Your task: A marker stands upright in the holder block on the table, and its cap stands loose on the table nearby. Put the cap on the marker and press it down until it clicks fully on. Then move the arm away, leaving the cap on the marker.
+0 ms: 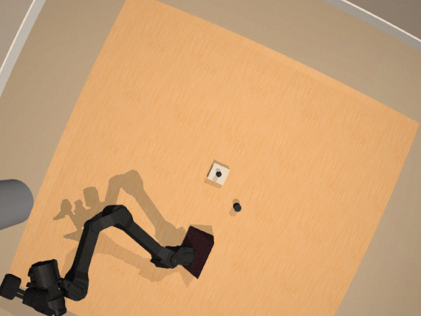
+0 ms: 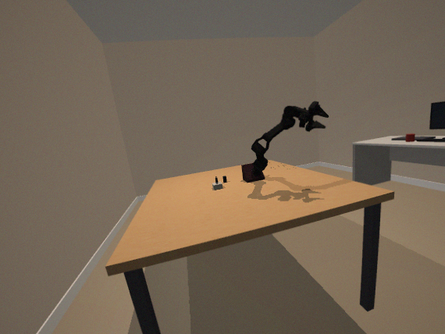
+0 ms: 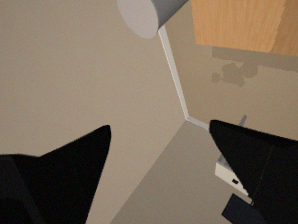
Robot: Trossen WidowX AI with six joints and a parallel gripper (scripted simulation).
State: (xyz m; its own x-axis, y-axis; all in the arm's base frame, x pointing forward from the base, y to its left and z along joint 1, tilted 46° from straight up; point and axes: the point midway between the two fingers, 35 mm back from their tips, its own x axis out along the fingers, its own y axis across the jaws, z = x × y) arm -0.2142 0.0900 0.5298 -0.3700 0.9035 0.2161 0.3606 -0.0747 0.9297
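Now: the dark cap 590 mm to the right of my gripper tip, 420 mm ahead of it and 350 mm below it. Round my gripper tip: holder block 520 mm ahead, 480 mm to the right, 350 mm below.
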